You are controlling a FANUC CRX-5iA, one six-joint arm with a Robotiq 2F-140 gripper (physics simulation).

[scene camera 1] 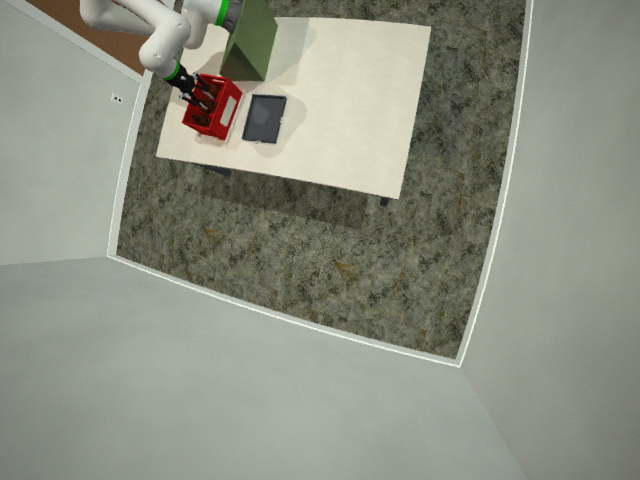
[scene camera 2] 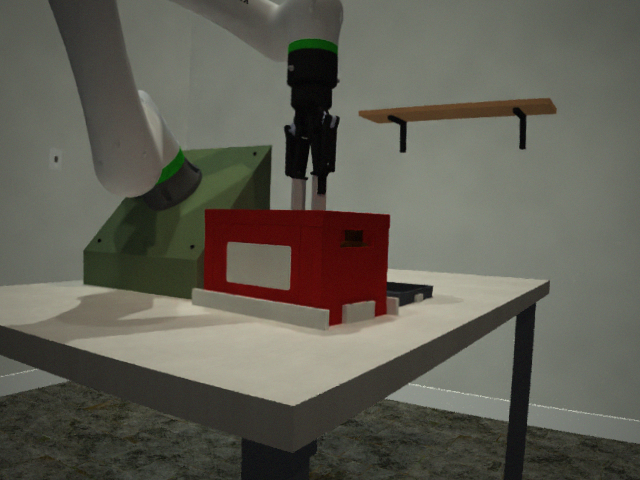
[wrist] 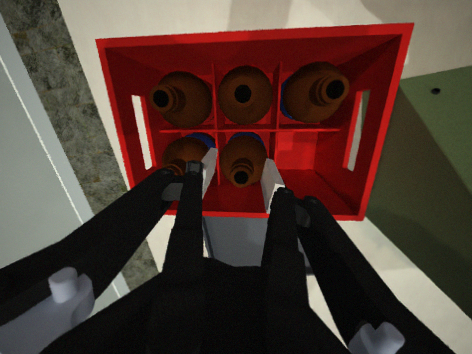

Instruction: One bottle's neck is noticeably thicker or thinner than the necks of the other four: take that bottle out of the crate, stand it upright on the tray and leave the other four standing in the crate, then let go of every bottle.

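Observation:
The red crate (scene camera 1: 221,133) (scene camera 2: 310,258) (wrist: 250,32) stands on the table. In the wrist view it holds five brown bottles: one at upper left (wrist: 187,102), one at upper middle (wrist: 245,111), one at upper right (wrist: 310,97), one at lower left (wrist: 182,150) and one at lower middle (wrist: 243,156). The lower right compartment is empty. I cannot tell for sure which neck differs. My gripper (scene camera 1: 206,100) (scene camera 2: 308,198) (wrist: 239,165) is partly open and holds nothing; its tips are over the crate, either side of the lower middle bottle's neck in the wrist view. The dark tray (scene camera 1: 264,119) (scene camera 2: 410,293) (wrist: 232,237) bears no bottle.
The green sloped arm mount (scene camera 1: 253,43) (scene camera 2: 149,258) (wrist: 435,150) stands near one end of the crate. Low pale strips (scene camera 2: 258,308) edge the crate's foot. A wooden shelf (scene camera 2: 460,111) hangs on the wall. The table (scene camera 1: 351,103) (scene camera 2: 232,356) bears crate, tray and mount.

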